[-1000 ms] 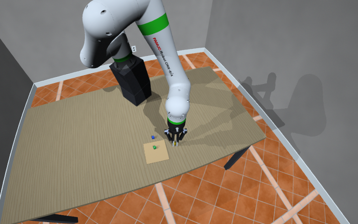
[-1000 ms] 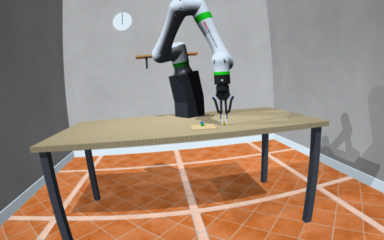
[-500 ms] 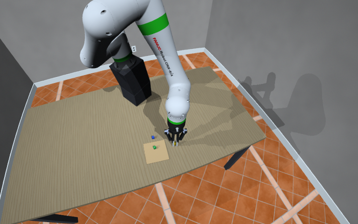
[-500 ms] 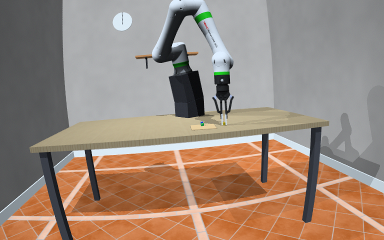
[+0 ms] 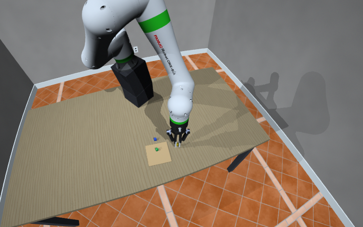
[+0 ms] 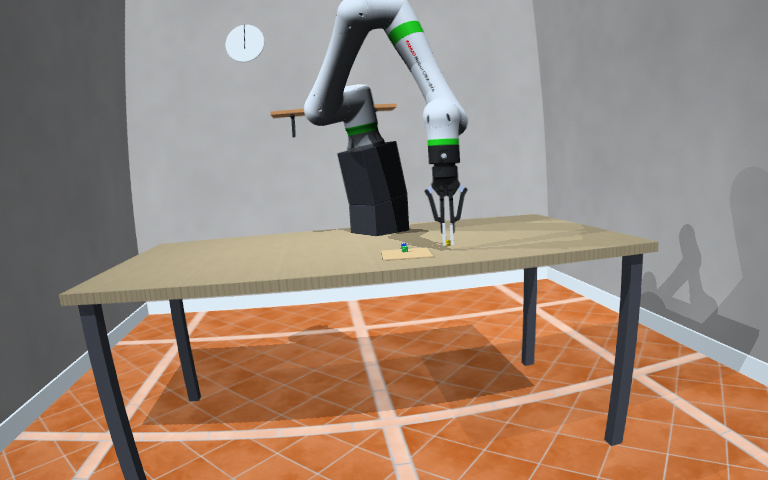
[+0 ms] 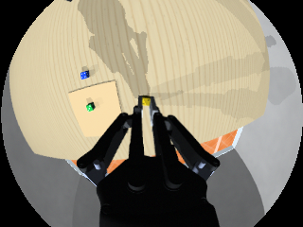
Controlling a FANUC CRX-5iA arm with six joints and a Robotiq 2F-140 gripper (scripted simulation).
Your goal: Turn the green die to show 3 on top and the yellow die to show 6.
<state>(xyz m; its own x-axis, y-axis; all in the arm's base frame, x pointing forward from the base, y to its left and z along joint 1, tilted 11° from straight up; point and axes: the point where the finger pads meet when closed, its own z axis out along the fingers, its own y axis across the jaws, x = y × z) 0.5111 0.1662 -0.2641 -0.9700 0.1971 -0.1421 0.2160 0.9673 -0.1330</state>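
My hand is 13 cm to the left of the green die, 4 cm above it and 1 cm past it. From my hand the other things lie so: tan mat 13 cm to the right, 5 cm below, 2 cm ahead; blue die 12 cm to the right, 9 cm behind, 4 cm below; yellow die 3 cm below, 1 cm behind.
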